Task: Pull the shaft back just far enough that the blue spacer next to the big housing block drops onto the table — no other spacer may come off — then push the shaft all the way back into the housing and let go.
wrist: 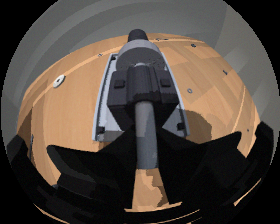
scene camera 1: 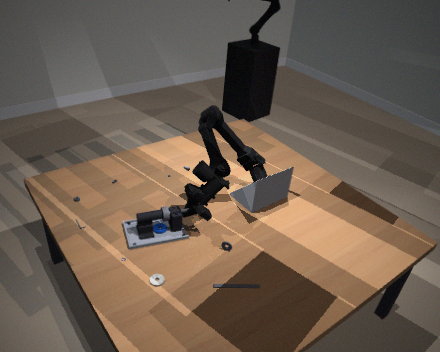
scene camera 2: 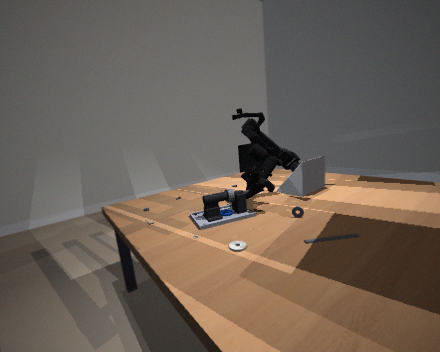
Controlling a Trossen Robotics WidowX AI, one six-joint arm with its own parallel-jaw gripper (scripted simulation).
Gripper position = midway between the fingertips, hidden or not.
In view: the gripper (scene camera 1: 182, 215), a shaft (wrist: 146, 141) and a dark housing block (scene camera 1: 139, 232).
The gripper also shows in the wrist view (wrist: 143, 128) and in scene camera 2 (scene camera 2: 245, 198). The dark housing block shows as well in the wrist view (wrist: 119, 91) and in scene camera 2 (scene camera 2: 209, 217).
